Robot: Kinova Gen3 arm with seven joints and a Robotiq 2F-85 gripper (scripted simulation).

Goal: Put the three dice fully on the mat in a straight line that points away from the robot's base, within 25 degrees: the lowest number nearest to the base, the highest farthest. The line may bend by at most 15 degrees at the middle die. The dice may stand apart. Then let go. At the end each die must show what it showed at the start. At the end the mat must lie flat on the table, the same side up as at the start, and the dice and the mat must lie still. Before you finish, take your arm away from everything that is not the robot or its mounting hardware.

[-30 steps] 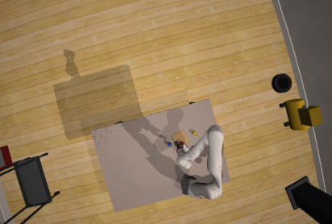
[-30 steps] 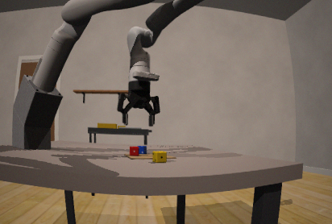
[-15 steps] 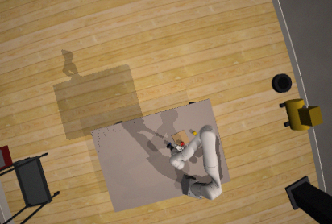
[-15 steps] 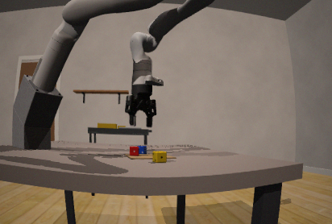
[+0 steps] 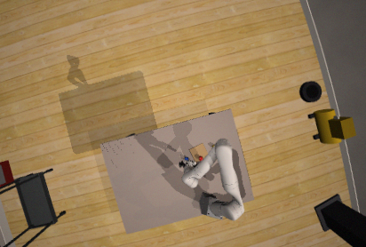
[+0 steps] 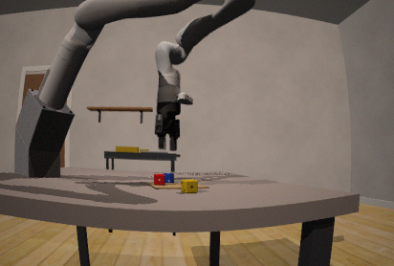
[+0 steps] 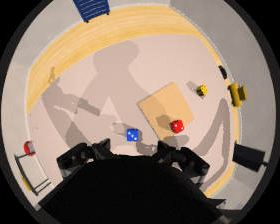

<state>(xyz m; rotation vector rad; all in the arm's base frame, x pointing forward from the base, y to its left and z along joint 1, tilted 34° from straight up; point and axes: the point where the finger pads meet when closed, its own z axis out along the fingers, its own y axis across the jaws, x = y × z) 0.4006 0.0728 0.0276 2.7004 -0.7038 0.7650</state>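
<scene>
My gripper is now 90 mm above the blue die and 10 mm to the right of it. Also, from my hand: yellow die: 280 mm to the right, 90 mm below, 10 mm behind; then red die: 110 mm to the right, 90 mm below, 50 mm behind; then tan mat: 120 mm to the right, 110 mm below.
</scene>
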